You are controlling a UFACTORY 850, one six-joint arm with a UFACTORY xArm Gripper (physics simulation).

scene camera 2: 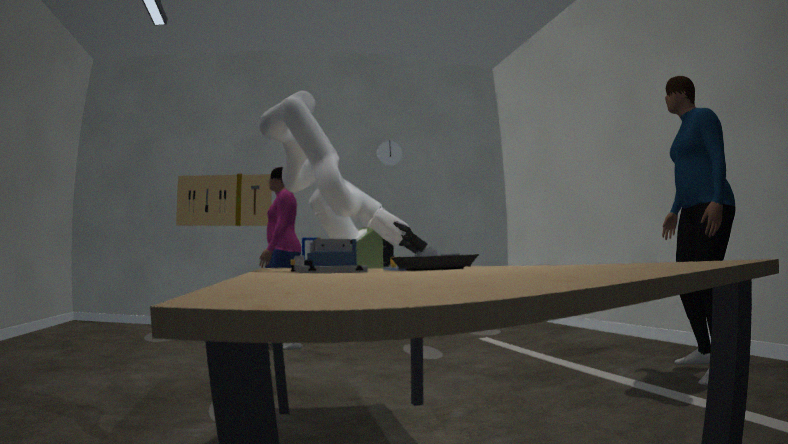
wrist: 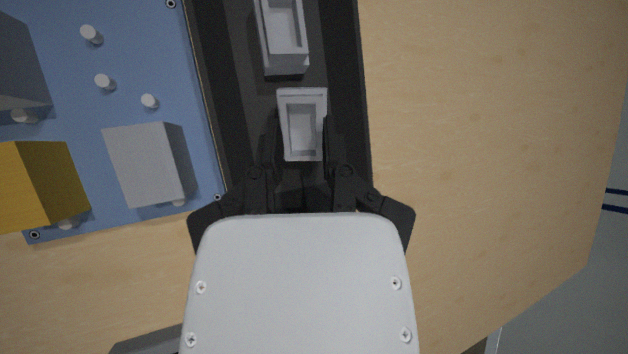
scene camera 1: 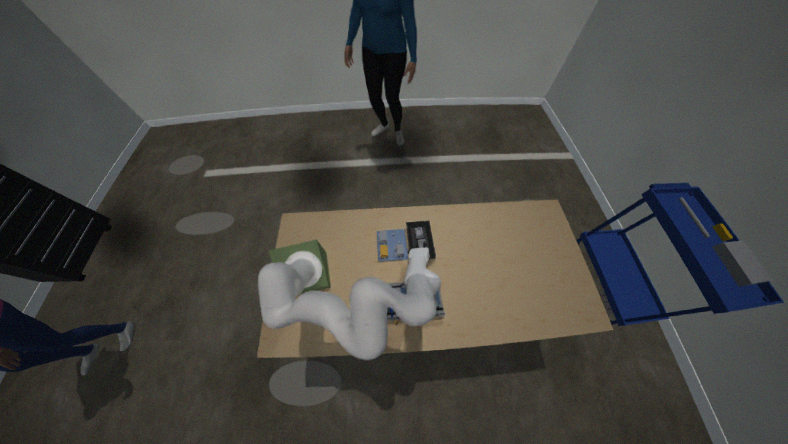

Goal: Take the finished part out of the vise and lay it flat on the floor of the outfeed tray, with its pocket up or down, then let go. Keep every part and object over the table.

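My gripper (scene camera 2: 424, 249) (wrist: 302, 129) is shut on a light grey part (scene camera 1: 422, 242) (wrist: 302, 124) with a rectangular pocket. The pocket faces the wrist camera. The gripper leans down at a slant over the black outfeed tray (scene camera 1: 430, 232) (scene camera 2: 441, 263) (wrist: 344, 50), and the held part is low inside its walls. I cannot tell whether it touches the tray floor. A second grey pocketed part (scene camera 1: 419, 231) (wrist: 286, 30) lies ahead of it in the tray. The vise (scene camera 1: 440, 313) (scene camera 2: 333, 258) stands behind the tray, partly under the arm in scene camera 1.
A blue board (scene camera 1: 390, 247) (wrist: 142, 60) with pegs, a yellow block (scene camera 1: 384, 251) (wrist: 30, 185) and grey blocks (wrist: 145, 165) lies left of the tray. A green box (scene camera 1: 325, 273) (scene camera 2: 370, 249) is by the arm's base. A blue cart (scene camera 1: 625, 275) stands right of the table (scene camera 1: 496, 264).
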